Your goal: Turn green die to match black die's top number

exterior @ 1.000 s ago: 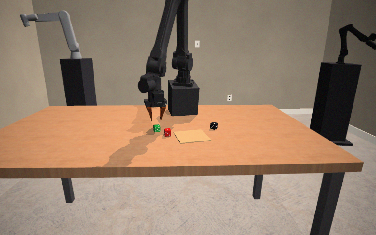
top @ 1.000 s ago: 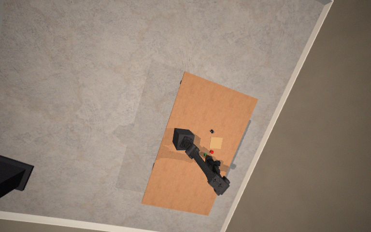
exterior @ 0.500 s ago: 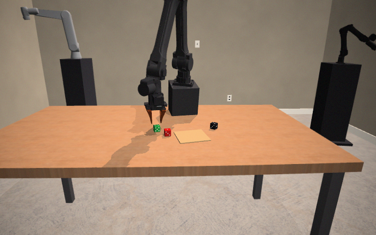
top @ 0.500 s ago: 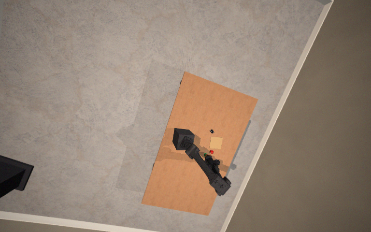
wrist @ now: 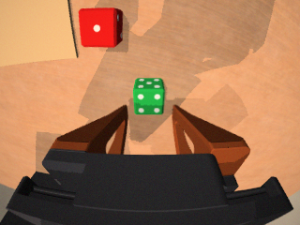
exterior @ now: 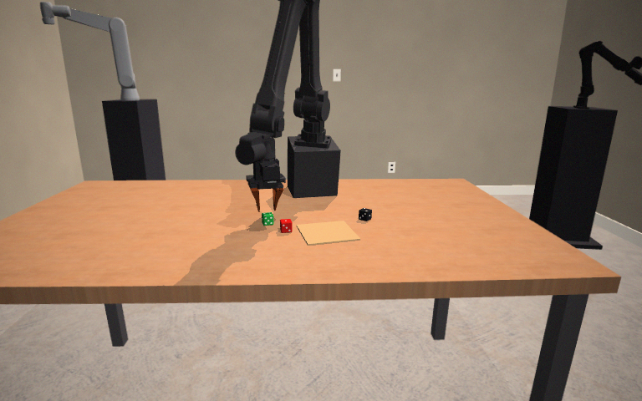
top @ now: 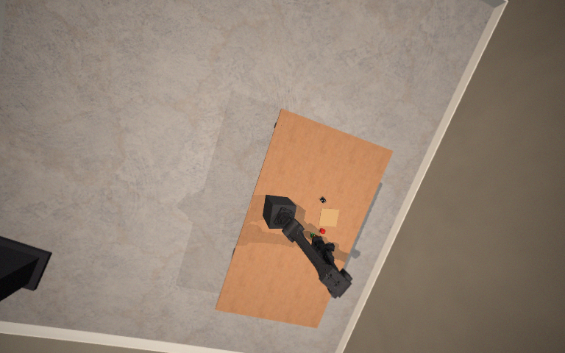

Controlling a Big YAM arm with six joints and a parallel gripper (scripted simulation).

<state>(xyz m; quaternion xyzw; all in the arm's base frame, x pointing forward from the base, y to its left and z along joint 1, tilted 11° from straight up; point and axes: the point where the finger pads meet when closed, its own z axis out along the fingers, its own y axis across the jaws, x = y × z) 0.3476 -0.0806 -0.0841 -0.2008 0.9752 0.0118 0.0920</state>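
Now: the green die 3 cm below my hand. From my hand the other things lie so: red die 7 cm to the left, 5 cm ahead, 3 cm below; then tan mat 18 cm to the left, 5 cm below, 5 cm ahead; then black die 28 cm to the left, 8 cm behind, 3 cm below.
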